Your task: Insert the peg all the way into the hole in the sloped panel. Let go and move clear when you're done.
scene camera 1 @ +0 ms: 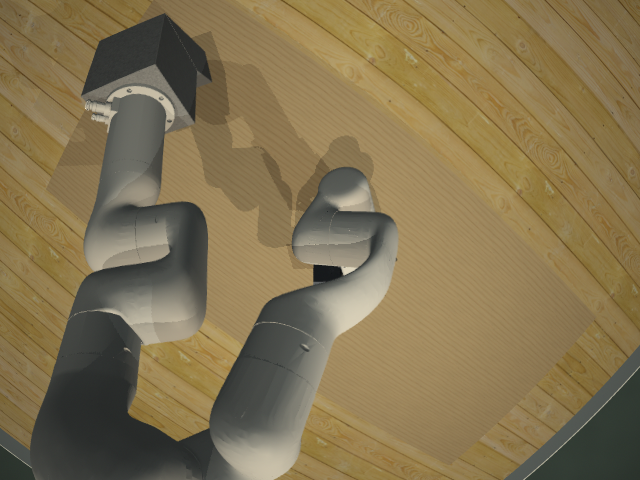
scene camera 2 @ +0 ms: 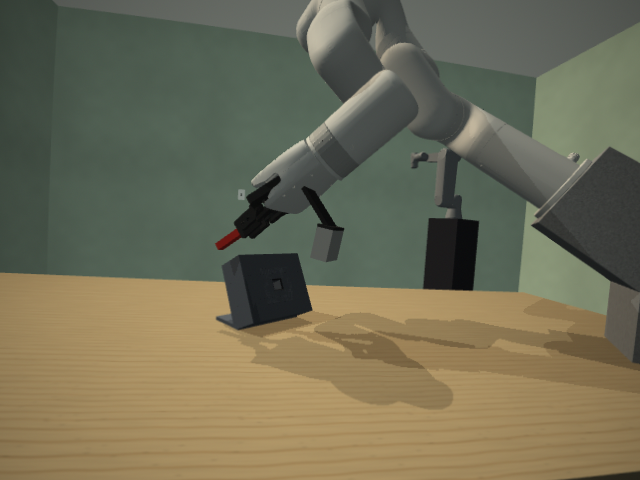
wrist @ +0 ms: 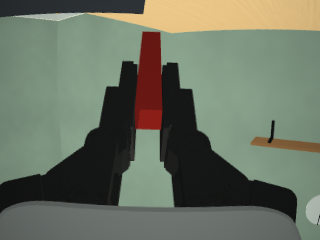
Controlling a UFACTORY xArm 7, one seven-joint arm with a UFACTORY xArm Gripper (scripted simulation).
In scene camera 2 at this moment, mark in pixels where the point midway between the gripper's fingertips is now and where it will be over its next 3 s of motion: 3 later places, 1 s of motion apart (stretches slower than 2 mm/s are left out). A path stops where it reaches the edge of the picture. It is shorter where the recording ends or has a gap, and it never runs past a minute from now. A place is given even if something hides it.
The gripper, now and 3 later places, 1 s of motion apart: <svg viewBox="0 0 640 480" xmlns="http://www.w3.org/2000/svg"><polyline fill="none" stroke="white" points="243,231 256,236 288,248 334,258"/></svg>
